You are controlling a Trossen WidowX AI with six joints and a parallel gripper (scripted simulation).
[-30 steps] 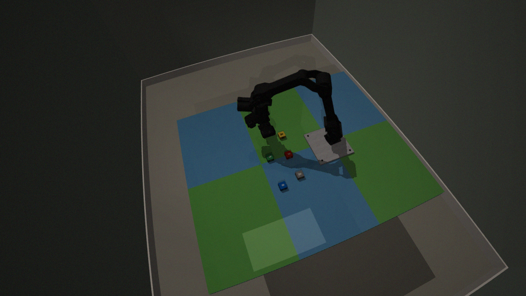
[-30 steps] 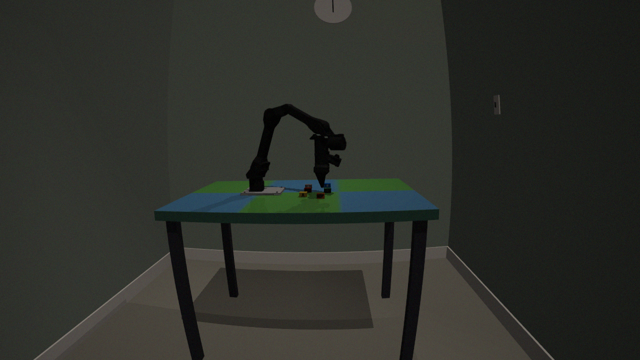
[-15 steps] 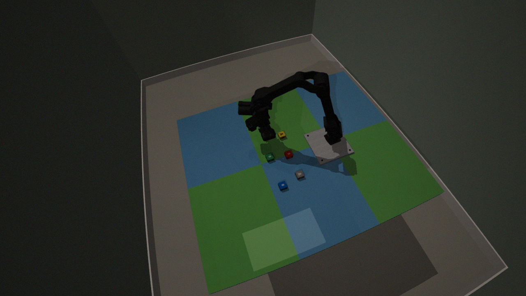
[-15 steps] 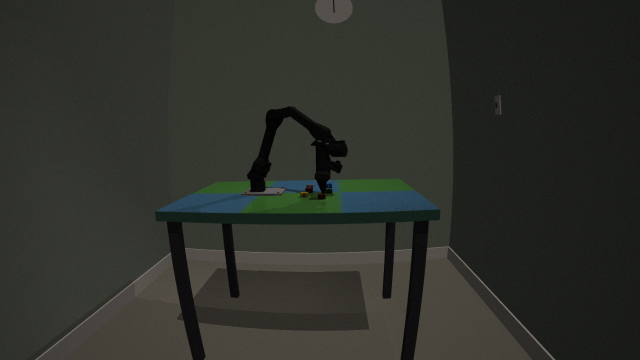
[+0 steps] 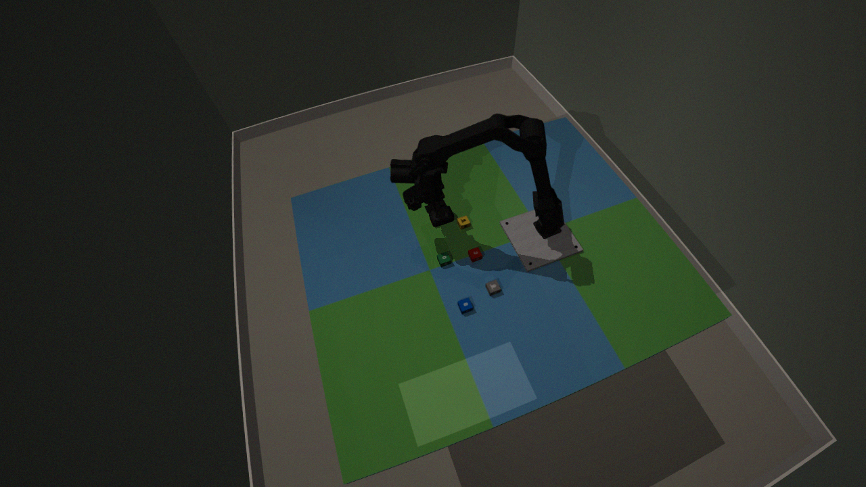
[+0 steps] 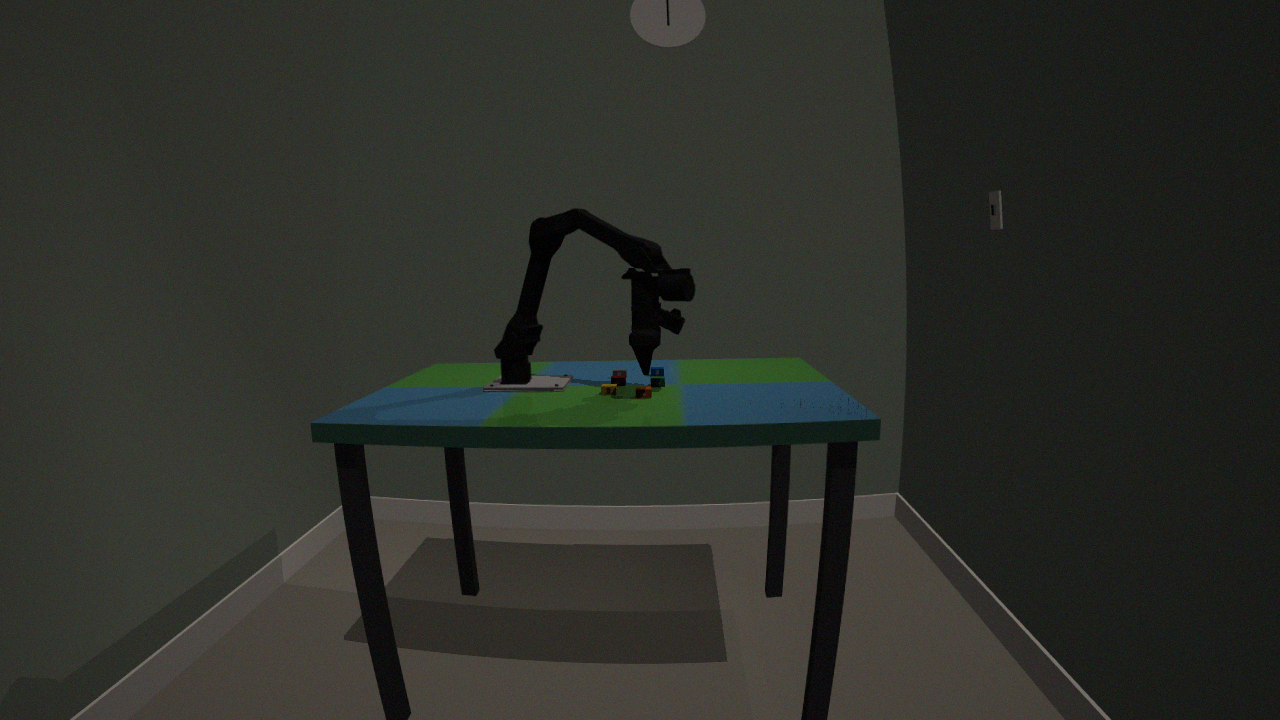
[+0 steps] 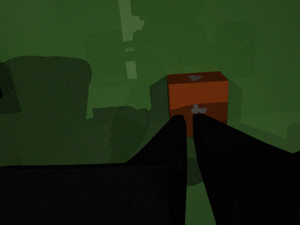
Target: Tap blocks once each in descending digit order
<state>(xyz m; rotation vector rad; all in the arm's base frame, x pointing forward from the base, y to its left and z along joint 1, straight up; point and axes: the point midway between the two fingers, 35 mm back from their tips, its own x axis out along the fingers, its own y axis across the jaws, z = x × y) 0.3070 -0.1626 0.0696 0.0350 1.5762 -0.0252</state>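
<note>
Now: gripper tip 1 cm past the orange block, 1 cm to the left of it and 3 cm above it. Round my gripper tip: yellow block (8 cm behind, 4 cm to the left, 3 cm below); then dark green block (3 cm ahead, 14 cm to the left, 3 cm below); then red block (6 cm behind, 16 cm to the left, 3 cm below).
</note>
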